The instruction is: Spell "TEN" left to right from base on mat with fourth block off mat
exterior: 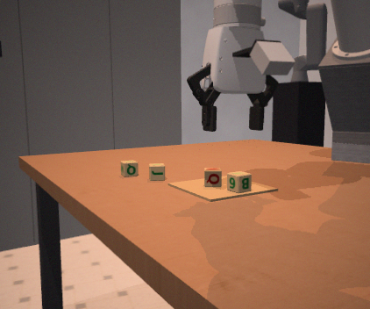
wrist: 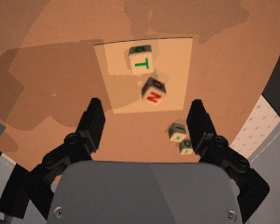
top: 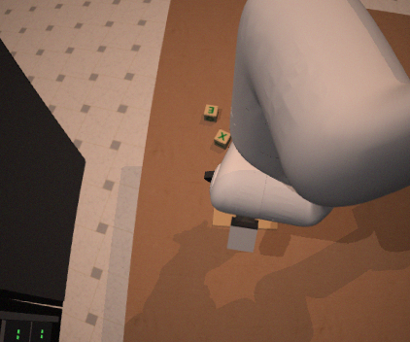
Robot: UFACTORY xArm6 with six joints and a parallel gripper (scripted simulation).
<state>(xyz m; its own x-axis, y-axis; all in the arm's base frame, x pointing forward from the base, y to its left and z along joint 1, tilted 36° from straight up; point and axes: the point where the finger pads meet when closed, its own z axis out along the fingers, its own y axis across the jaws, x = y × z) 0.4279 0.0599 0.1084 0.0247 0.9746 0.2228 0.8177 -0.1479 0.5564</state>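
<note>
My gripper is now 4 cm to the left of the tan mat and 11 cm above it. Round my hand: X block 7 cm ahead, 16 cm to the right, 10 cm below; E block 11 cm ahead, 23 cm to the right, 10 cm below; T block 1 cm to the left, 10 cm below.
</note>
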